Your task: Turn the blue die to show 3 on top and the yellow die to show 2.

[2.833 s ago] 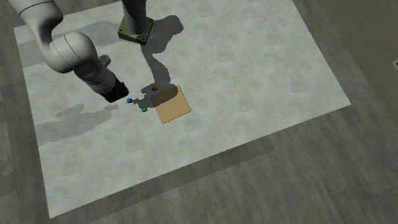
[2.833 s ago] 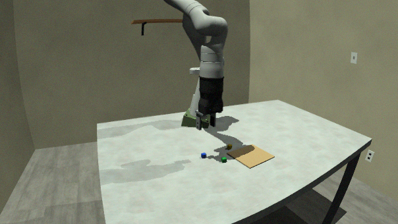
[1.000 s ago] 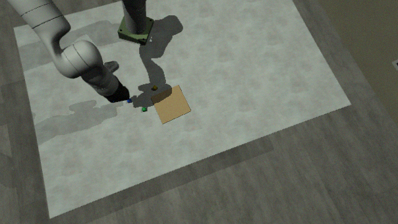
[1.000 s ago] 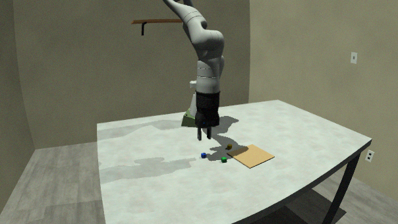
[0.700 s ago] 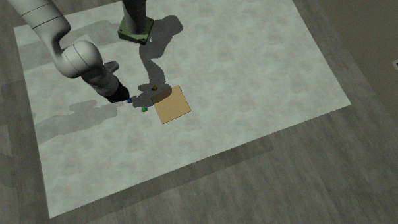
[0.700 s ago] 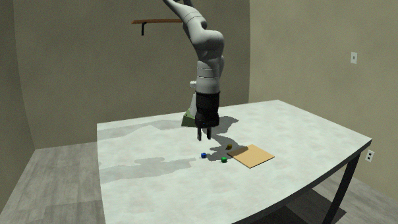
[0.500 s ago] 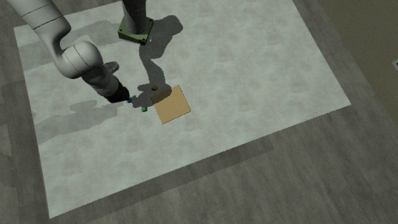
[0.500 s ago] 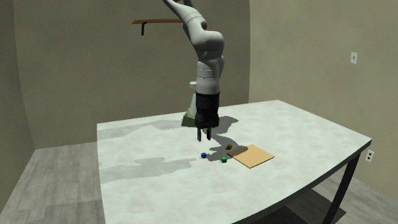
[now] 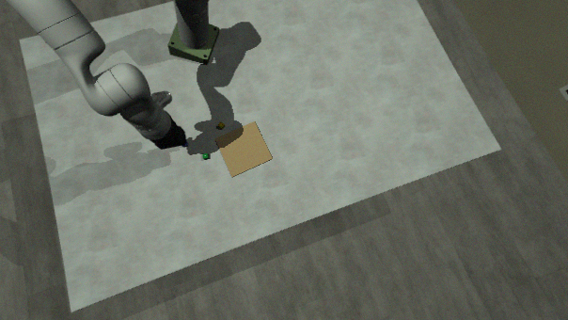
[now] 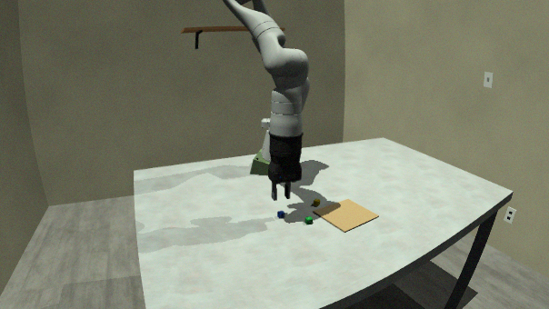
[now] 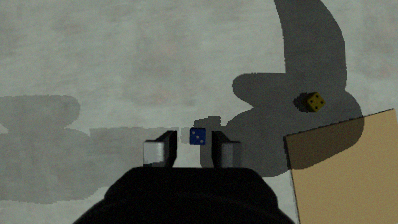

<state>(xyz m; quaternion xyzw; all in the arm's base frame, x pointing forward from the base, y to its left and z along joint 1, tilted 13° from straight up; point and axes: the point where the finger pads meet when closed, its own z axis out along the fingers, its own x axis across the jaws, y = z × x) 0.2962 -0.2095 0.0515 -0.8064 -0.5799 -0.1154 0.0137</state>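
Right now the blue die is 7 cm below my hand. Round my hand: yellow die: 13 cm to the left, 7 cm below; then tan mat: 16 cm to the left, 11 cm ahead, 7 cm below; then green die: 7 cm below, 7 cm ahead, 4 cm to the left.
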